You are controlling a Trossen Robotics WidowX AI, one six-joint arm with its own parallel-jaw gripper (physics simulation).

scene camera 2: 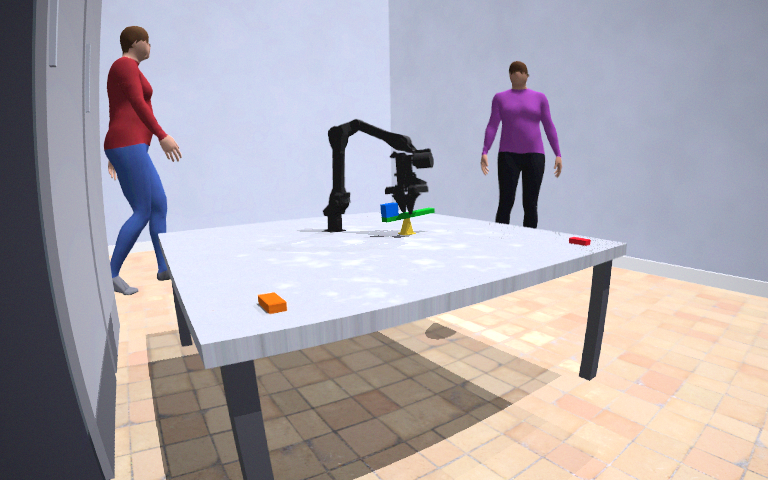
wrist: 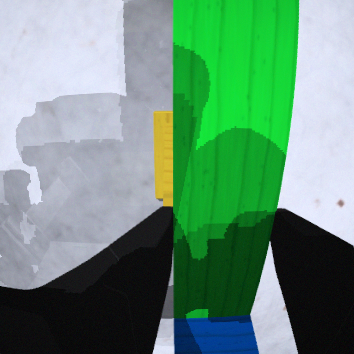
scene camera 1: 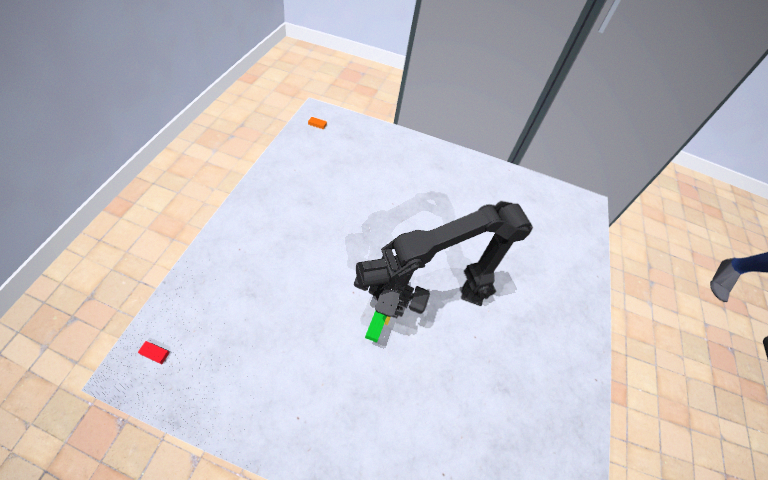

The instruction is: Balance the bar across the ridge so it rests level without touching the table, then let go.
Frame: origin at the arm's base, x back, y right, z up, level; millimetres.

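Seen in the pictures: gripper, between the fingertips: (scene camera 2: pixel 407 214) (wrist: pixel 222 219); arm's base, origin of its link: (scene camera 2: pixel 335 230) (scene camera 1: pixel 473 294).
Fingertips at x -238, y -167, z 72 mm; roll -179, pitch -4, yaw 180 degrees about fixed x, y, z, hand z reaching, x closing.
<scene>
Pixels of each thing's top centre, then the offset from my fingertips to it.
- green bar, centre of its top: (wrist: pixel 255 300) (scene camera 1: pixel 386 297) (scene camera 2: pixel 408 201) dx +0, dy -5, dz +43 mm
- blue block, centre of its top: (scene camera 2: pixel 389 203) dx +1, dy +75, dz +43 mm
- yellow ridge, centre of its top: (wrist: pixel 202 197) (scene camera 2: pixel 406 218) dx +5, dy -1, dz -15 mm
- orange block, centre of its top: (scene camera 2: pixel 271 298) (scene camera 1: pixel 317 121) dx -502, dy +667, dz -55 mm
- red block, centre of its top: (scene camera 1: pixel 152 351) (scene camera 2: pixel 579 238) dx -502, dy -333, dz -55 mm
The green bar (scene camera 1: pixel 375 328) (scene camera 2: pixel 423 212) (wrist: pixel 240 75) is held above the table, with a blue block (scene camera 2: pixel 389 211) (wrist: pixel 215 335) on one end. My gripper (scene camera 1: pixel 387 310) (scene camera 2: pixel 407 212) (wrist: pixel 222 219) is shut on the bar between the block and the bar's free end. The yellow ridge (scene camera 1: pixel 387 320) (scene camera 2: pixel 407 228) (wrist: pixel 164 155) stands on the table under the bar's middle part; it sticks out past the bar's left edge in the wrist view. The bar slants in scene camera 2, with the block end lower in the picture. Whether it touches the ridge's top I cannot tell.
An orange block (scene camera 1: pixel 317 122) (scene camera 2: pixel 272 302) lies near one corner of the table (scene camera 1: pixel 481 396) (scene camera 2: pixel 351 316). A red block (scene camera 1: pixel 153 352) (scene camera 2: pixel 579 241) lies near another corner. Two people stand beyond the table. A grey cabinet (scene camera 1: pixel 470 73) stands beside the table.
</scene>
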